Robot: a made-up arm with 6 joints.
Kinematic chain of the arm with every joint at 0, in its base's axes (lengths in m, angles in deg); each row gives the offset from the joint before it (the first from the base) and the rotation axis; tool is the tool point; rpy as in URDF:
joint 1: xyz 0 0 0.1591 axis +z
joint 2: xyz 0 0 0 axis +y
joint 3: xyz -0.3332 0 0.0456 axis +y
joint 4: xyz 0.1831 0 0.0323 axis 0.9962 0 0.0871
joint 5: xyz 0 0 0 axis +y
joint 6: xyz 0.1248 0 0.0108 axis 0.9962 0 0.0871
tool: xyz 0 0 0 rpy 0 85 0
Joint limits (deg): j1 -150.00..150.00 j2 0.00..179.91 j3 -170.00..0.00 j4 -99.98..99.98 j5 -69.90..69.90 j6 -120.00..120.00
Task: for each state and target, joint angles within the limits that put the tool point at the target. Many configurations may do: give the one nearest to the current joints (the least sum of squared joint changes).
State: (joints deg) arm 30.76 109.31 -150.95 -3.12 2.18 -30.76
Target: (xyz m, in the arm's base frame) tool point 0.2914 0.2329 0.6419
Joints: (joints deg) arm 38.83 102.29 -133.00 -2.37 14.30 -30.76
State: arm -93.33 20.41 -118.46 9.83 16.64 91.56
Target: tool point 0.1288 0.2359 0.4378
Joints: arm -105.94 0.00 -88.62 30.13 69.90 91.56
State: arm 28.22 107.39 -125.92 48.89 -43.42 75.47
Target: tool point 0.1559 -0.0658 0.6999
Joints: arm 13.89 82.56 -117.28 61.15 -67.46 75.47
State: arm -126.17 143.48 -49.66 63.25 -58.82 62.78
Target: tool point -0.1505 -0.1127 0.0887
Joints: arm -116.67 139.32 -10.98 71.86 -44.86 62.78
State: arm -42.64 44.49 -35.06 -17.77 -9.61 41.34
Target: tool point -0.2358 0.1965 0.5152
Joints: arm -37.33 0.76 -69.08 -15.81 -22.90 41.34
